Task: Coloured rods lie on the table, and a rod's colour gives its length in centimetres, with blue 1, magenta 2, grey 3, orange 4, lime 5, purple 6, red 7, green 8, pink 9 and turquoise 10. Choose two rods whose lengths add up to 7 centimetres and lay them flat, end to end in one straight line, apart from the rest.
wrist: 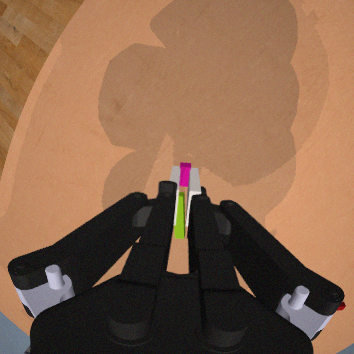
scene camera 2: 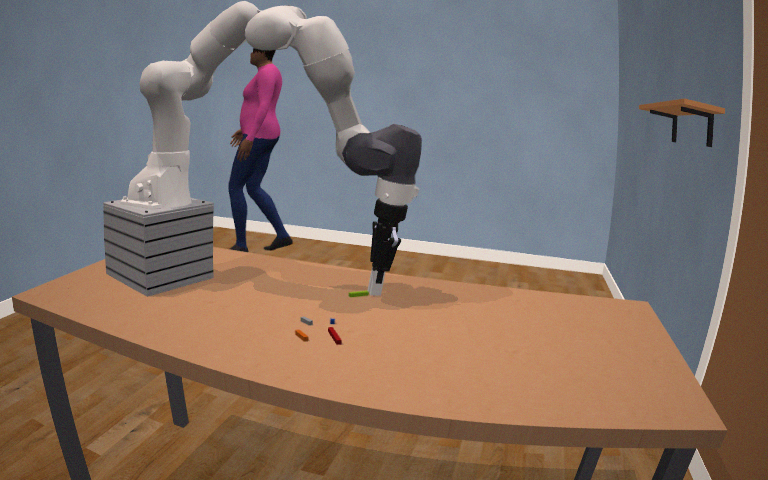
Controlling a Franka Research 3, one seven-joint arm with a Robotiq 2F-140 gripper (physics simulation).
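Observation:
My gripper (scene camera 2: 375, 292) (wrist: 183, 180) is shut on a magenta rod (wrist: 185, 174), held between the pale fingertips close to the table top; the rod is hidden in the scene view. A lime rod (scene camera 2: 357, 293) (wrist: 180, 216) lies flat on the table right beside the fingertips, on the robot base's side. In the wrist view the magenta rod is roughly in line with the lime rod, a little to its right; whether their ends touch or the magenta rod rests on the table, I cannot tell.
A grey rod (scene camera 2: 306, 320), a blue rod (scene camera 2: 332, 320), an orange rod (scene camera 2: 301, 335) and a red rod (scene camera 2: 334, 335) (wrist: 341, 306) lie nearer the scene camera on the table (scene camera 2: 481, 362). A person (scene camera 2: 263, 107) stands behind the table.

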